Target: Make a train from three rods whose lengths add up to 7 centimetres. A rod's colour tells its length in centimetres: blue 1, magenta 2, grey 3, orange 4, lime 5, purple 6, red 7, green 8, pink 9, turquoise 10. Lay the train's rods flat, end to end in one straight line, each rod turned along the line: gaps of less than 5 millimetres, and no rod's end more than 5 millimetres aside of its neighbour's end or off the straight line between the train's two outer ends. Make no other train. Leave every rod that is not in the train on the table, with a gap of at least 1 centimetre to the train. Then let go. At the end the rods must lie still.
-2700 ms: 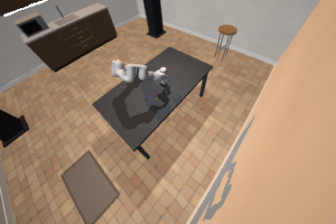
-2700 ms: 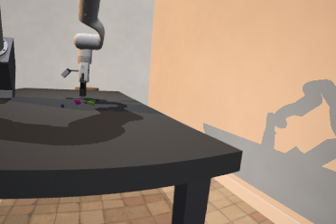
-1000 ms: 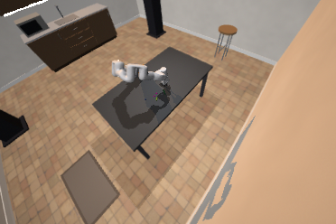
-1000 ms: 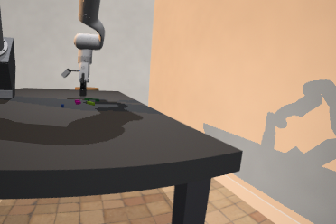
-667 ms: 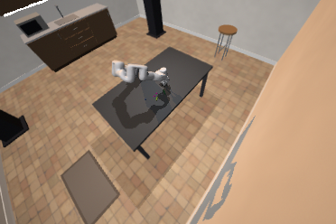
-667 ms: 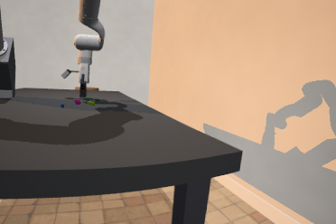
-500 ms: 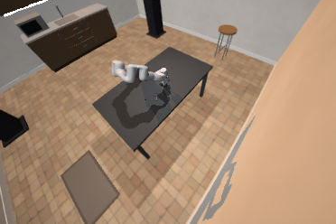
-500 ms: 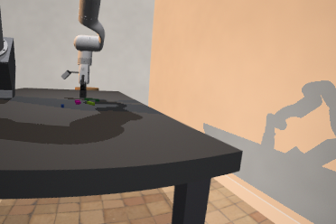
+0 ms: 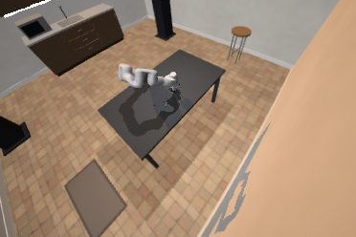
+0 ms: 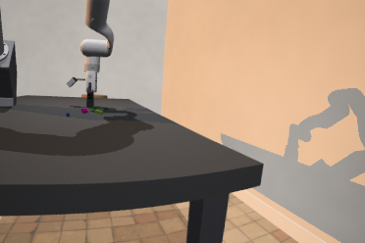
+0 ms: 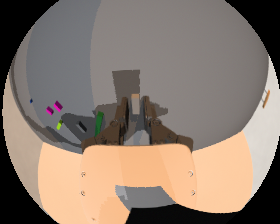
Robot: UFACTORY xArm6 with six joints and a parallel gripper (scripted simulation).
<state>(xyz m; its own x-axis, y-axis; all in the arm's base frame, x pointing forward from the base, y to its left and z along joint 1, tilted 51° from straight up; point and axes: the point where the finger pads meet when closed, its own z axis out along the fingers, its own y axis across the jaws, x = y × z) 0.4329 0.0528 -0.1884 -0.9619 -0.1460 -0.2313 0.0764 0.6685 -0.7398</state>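
My hand is 70 mm past the blue rod, 310 mm to the left of it and 20 mm above it. Round my hand: pale grey piece: 40 mm ahead, 130 mm to the right, 20 mm below; then magenta rod: 20 mm behind, 210 mm to the right, 20 mm below; then green rod: 40 mm ahead, 80 mm to the right, 20 mm below.
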